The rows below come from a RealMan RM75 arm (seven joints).
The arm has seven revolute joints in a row. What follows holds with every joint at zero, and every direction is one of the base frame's.
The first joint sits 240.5 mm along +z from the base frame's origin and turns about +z.
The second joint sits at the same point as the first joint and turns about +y.
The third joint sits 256 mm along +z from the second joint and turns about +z.
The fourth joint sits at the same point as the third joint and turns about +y.
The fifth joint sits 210 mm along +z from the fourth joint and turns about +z.
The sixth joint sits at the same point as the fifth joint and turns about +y.
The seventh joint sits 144 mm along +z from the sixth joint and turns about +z.
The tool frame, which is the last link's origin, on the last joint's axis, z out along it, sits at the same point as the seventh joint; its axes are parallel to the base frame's.
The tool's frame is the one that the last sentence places.
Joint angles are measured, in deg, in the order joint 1, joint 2, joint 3, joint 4, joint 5, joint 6, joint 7. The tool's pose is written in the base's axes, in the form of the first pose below.
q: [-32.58, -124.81, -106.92, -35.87, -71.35, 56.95, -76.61]
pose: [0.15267 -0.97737 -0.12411 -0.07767 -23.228 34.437 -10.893]
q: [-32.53, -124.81, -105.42, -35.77, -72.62, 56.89, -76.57]
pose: [0.14675 -0.97825 -0.12224 -0.08097 -22.959 34.224 -11.202]
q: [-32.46, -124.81, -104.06, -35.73, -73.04, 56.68, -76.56]
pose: [0.14126 -0.97979 -0.11810 -0.07813 -22.871 33.995 -11.499]
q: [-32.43, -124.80, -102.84, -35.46, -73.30, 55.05, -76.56]
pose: [0.14672 -0.97979 -0.11669 -0.06983 -23.055 34.035 -11.739]
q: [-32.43, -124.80, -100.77, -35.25, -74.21, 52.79, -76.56]
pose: [0.15391 -0.97963 -0.11338 -0.06152 -23.102 34.111 -12.097]
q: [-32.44, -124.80, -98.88, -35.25, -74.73, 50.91, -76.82]
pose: [0.15910 -0.97972 -0.10957 -0.05324 -23.103 34.166 -12.401]
